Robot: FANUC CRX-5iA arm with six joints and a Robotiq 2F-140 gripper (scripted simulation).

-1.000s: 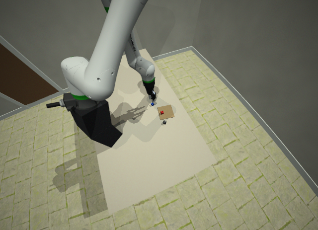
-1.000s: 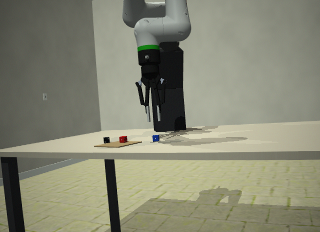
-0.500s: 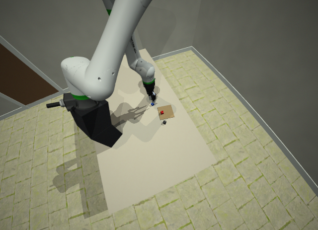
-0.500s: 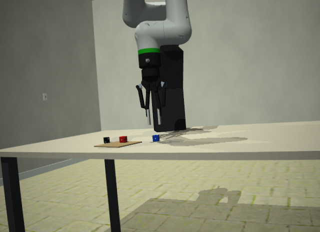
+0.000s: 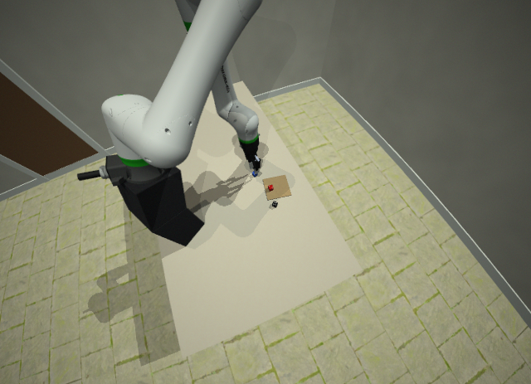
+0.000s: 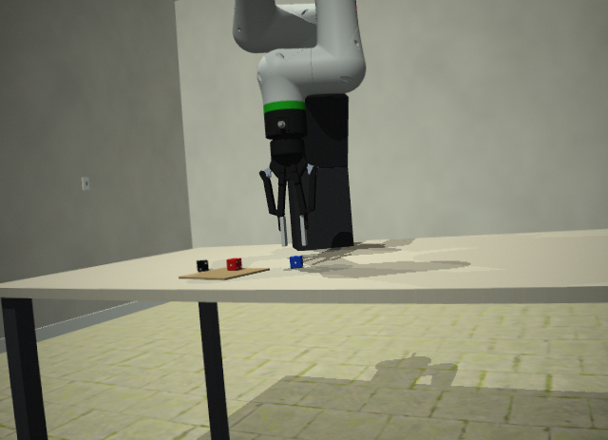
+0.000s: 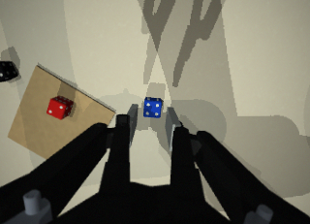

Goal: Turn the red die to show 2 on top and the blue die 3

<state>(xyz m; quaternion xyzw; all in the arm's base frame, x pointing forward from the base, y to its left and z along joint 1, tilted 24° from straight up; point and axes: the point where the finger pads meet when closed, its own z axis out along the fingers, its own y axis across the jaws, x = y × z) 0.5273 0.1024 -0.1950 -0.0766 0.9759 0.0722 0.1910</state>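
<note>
The blue die is 70 mm below my hand. Round my hand: red die 130 mm to the right, 60 mm below, 40 mm ahead; black die 230 mm to the right, 70 mm below, 10 mm ahead; brown mat 140 mm to the right, 80 mm below, 70 mm ahead.
</note>
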